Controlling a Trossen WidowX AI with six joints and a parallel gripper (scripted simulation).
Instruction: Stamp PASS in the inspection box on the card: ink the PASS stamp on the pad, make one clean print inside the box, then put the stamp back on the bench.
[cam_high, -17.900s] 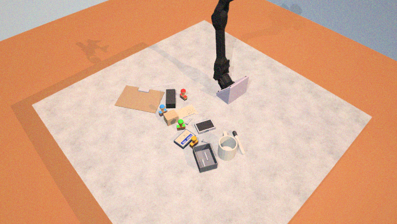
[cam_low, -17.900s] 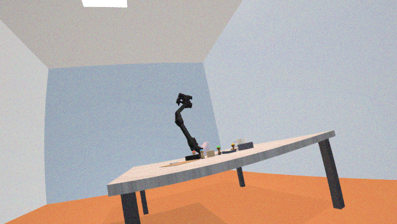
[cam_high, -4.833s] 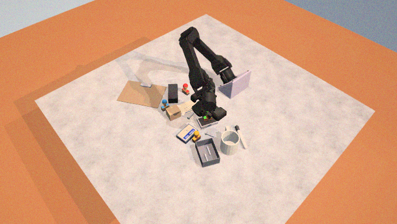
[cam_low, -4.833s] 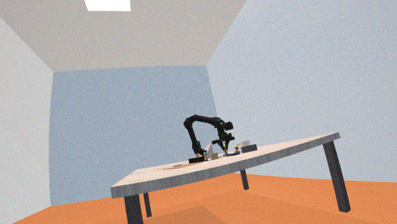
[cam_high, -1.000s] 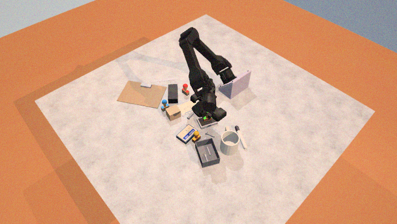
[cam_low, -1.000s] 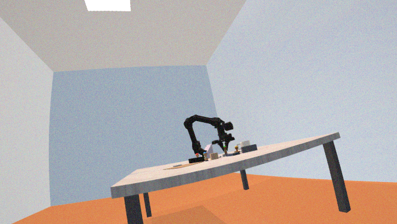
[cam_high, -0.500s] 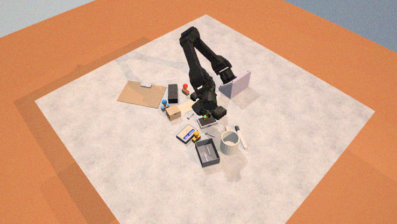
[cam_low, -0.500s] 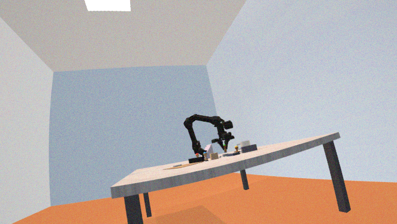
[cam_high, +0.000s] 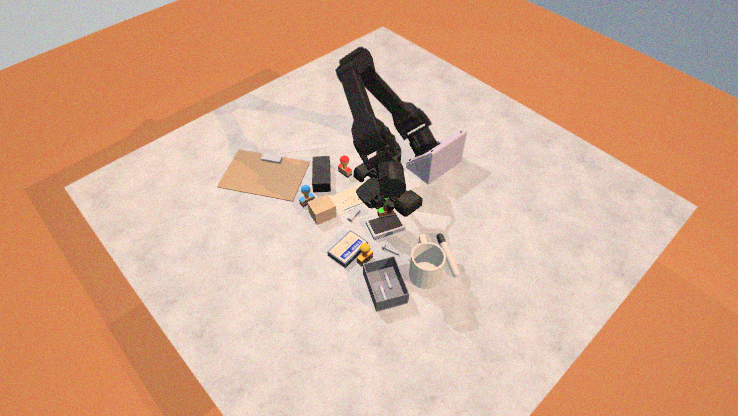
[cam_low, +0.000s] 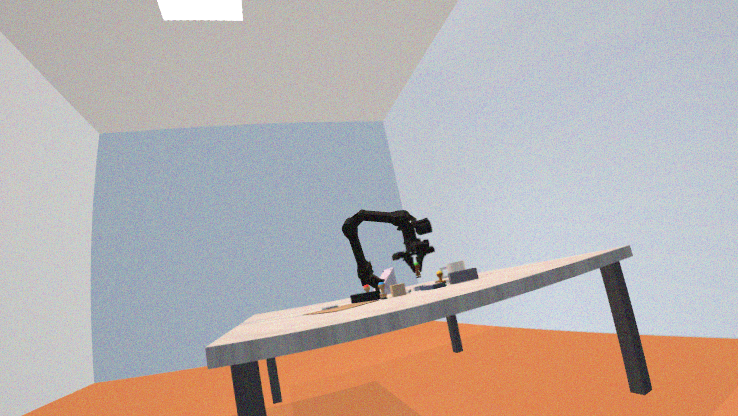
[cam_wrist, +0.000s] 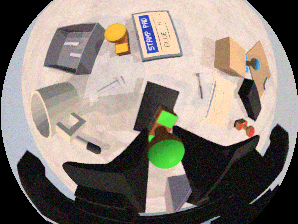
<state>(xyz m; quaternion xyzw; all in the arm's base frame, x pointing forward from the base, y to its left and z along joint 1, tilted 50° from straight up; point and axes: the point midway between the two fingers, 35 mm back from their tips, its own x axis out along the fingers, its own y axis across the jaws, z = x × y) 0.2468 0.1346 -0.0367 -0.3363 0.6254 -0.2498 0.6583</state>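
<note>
The ink pad is 70 mm below my gripper tip. Also, from my gripper tip: green-knobbed stamp (right at my gripper tip); then mug (170 mm to the left, 40 mm below, 10 mm ahead); then yellow-knobbed stamp (110 mm ahead, 60 mm below, 50 mm to the left).
</note>
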